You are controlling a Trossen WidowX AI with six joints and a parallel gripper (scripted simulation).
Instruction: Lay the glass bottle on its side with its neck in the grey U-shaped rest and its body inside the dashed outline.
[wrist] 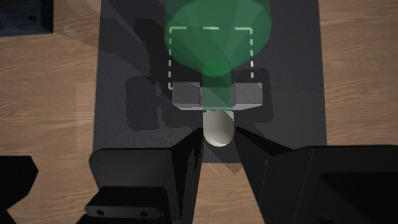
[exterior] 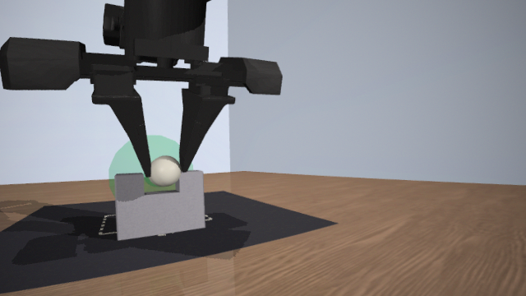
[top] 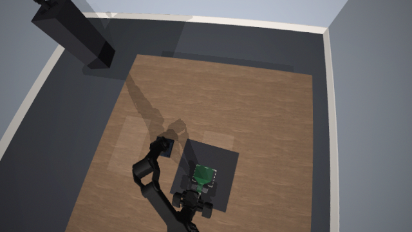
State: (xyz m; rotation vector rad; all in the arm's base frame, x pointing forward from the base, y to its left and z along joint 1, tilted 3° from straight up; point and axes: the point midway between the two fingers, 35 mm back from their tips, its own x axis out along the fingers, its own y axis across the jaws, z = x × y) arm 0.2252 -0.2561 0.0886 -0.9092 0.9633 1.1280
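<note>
The green glass bottle is 10 mm ahead of my gripper tip and 50 mm to the left of it. The rest, counted from my gripper tip: dark mat (20 mm ahead, 110 mm to the left, 60 mm below).
</note>
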